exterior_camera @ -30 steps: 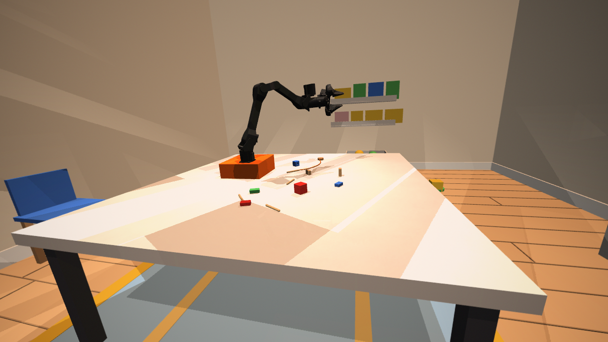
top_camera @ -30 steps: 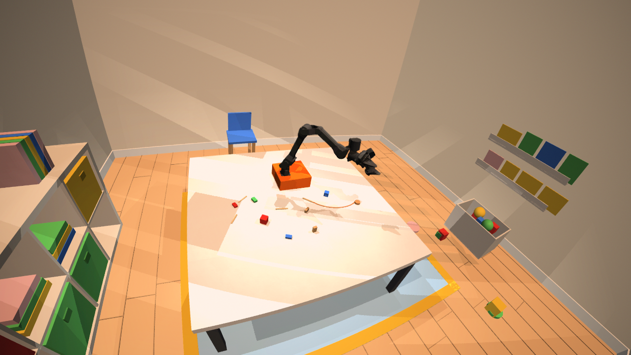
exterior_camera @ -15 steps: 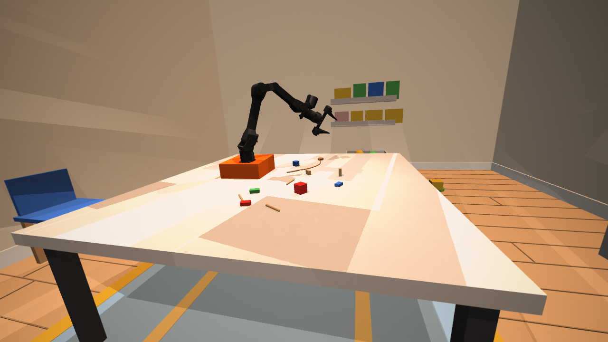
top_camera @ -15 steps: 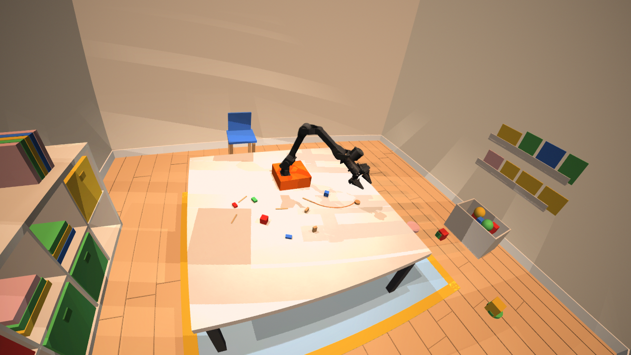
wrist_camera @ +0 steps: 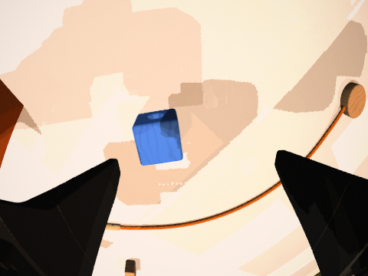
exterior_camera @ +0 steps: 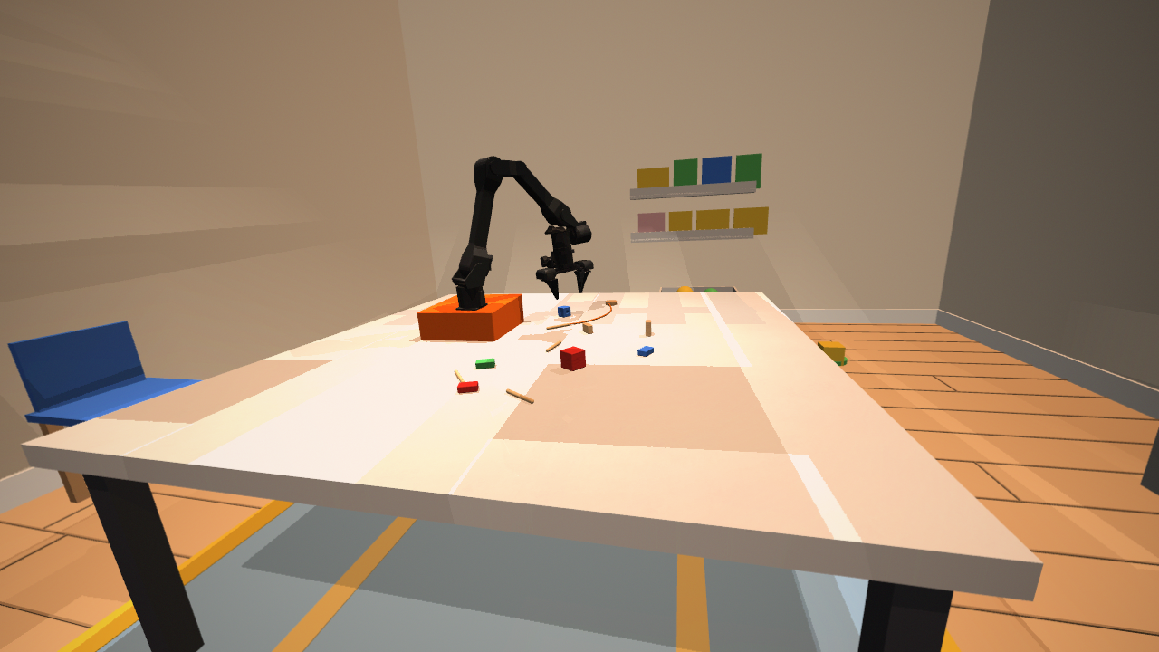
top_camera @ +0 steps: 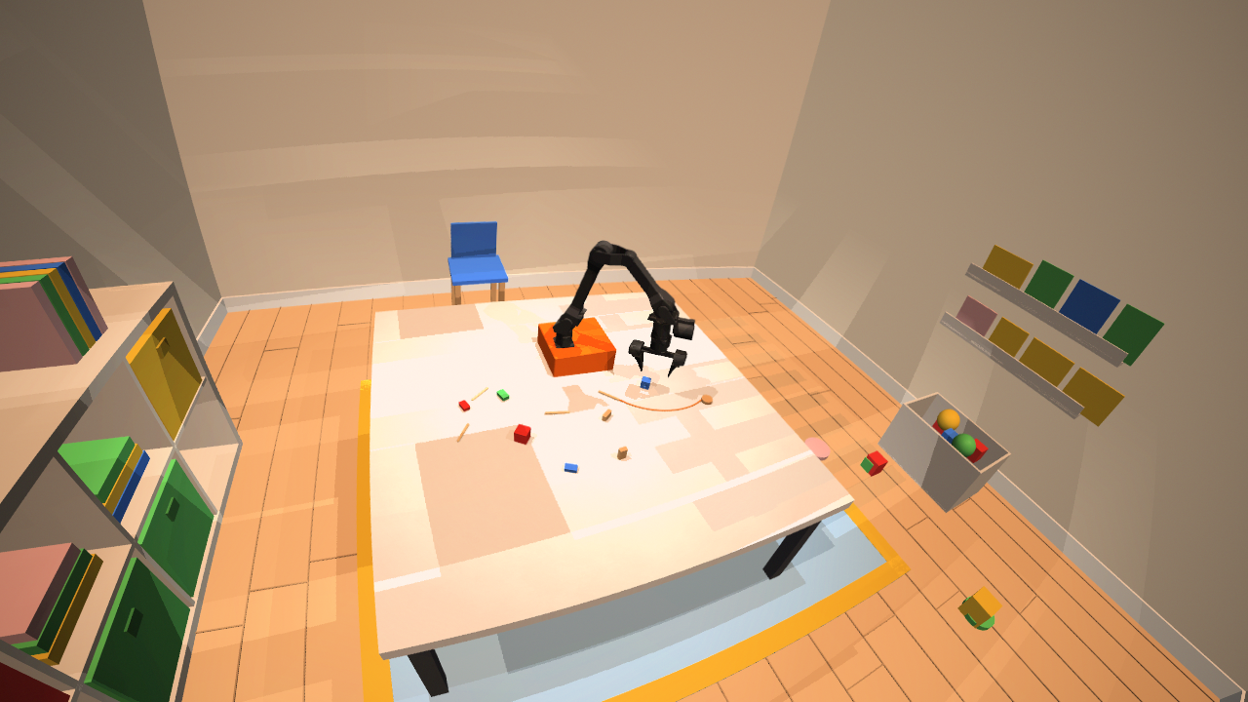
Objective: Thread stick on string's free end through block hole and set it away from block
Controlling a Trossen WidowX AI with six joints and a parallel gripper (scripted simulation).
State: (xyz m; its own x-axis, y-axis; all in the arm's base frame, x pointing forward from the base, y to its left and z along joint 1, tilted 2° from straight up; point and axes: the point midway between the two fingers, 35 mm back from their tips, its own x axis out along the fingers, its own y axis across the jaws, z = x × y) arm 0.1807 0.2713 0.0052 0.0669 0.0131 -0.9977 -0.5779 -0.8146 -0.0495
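My gripper tip is now 10 mm past the blue cube, 20 mm to the left of it and 50 mm above it. Also, from my gripper tip: thin wooden stick 30 mm ahead, 150 mm to the right, 60 mm below; round wooden button 90 mm ahead, 170 mm to the left, 50 mm below; flat blue piece 300 mm ahead, 350 mm to the right, 50 mm below.
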